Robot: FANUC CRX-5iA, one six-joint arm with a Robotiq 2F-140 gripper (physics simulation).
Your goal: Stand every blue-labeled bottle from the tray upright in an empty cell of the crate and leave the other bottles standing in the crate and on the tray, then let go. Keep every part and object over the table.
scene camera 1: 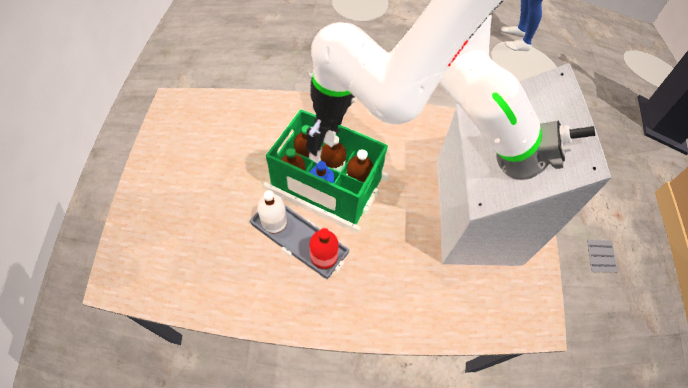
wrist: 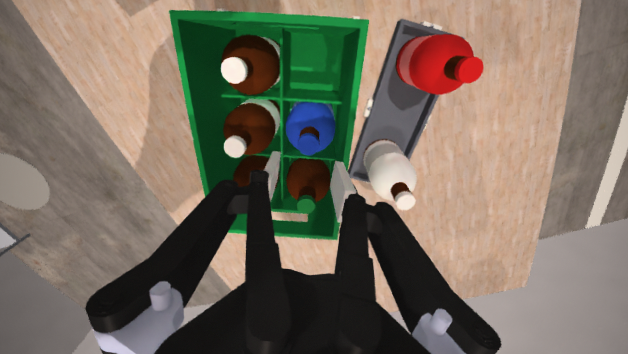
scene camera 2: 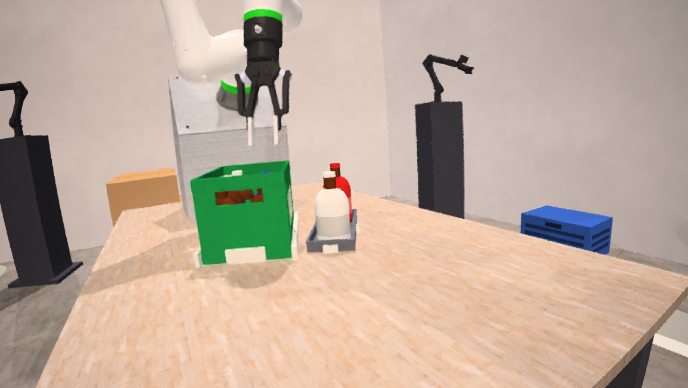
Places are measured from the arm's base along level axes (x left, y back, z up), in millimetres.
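Pixels of known places: gripper, fingertip midpoint: [scene camera 1: 321, 151] [wrist: 306, 169] [scene camera 2: 264, 145]; arm's base at its link origin: [scene camera 1: 525, 152] [scene camera 2: 237, 99].
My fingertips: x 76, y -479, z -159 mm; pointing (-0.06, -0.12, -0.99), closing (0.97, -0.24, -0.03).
Ahead of a thing's pixels: the offset from my fingertips to its top centre. "spot": to the spot under its first point. Level surfaces: height alone.
The blue-labeled bottle @(dx -1, dy +0, dz -61 mm) [scene camera 1: 322, 173] [wrist: 310, 125] stands upright in a middle cell of the green crate @(dx +29, dy +9, dz -49 mm) [scene camera 1: 345, 202] [scene camera 2: 245, 227] [wrist: 361, 65]. Two white-capped brown bottles @(dx -75, dy +90, dz -61 mm) [scene camera 1: 360, 166] [wrist: 256, 62] and two green-capped brown bottles @(dx -11, dy -91, dz -61 mm) [scene camera 1: 293, 160] [wrist: 308, 180] stand in other cells. One corner cell, beside the blue bottle, is empty. A white bottle @(dx +130, dy -94, dz -64 mm) [scene camera 1: 272, 216] [scene camera 2: 332, 215] [wrist: 391, 167] and a red bottle @(dx +178, dy +76, dz -64 mm) [scene camera 1: 324, 248] [scene camera 2: 344, 192] [wrist: 432, 62] stand on the grey tray [scene camera 1: 295, 234] [scene camera 2: 320, 245] [wrist: 392, 112]. My gripper [scene camera 2: 263, 138] [wrist: 306, 169] is open and empty, above the crate.
The arm's grey pedestal [scene camera 1: 500, 240] [scene camera 2: 230, 160] stands on the table @(dz -224 mm) [scene camera 1: 200, 280] [scene camera 2: 360, 320] to the right of the crate in scene camera 1. Pale low strips @(spot: dx +57, dy -10, dz -195 mm) [scene camera 1: 310, 206] run along the crate's base, between it and the tray.
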